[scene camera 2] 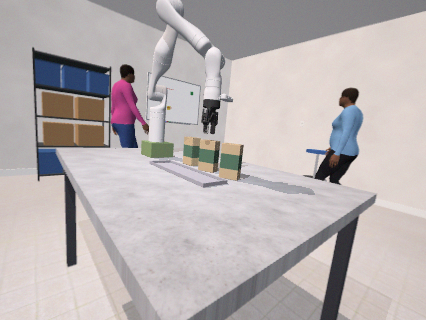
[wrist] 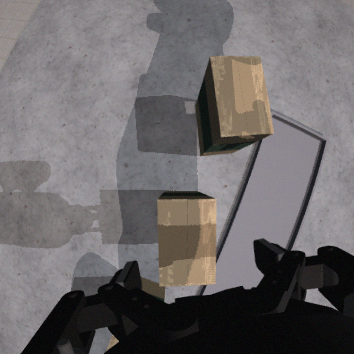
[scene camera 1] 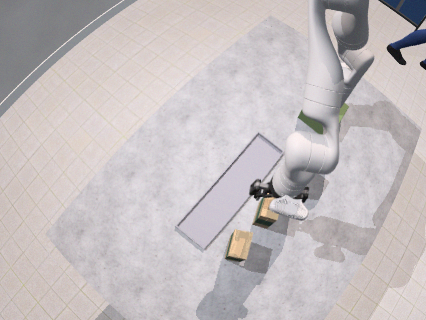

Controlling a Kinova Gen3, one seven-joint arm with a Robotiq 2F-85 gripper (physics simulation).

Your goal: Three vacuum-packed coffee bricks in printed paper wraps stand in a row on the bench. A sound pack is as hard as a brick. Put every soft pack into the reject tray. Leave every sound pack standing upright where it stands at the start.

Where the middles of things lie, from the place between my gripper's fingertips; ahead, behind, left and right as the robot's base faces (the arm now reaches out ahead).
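Scene:
I see the grey reject tray (scene camera 1: 228,193), and it is 12 cm to the right of my hand and 18 cm below it.

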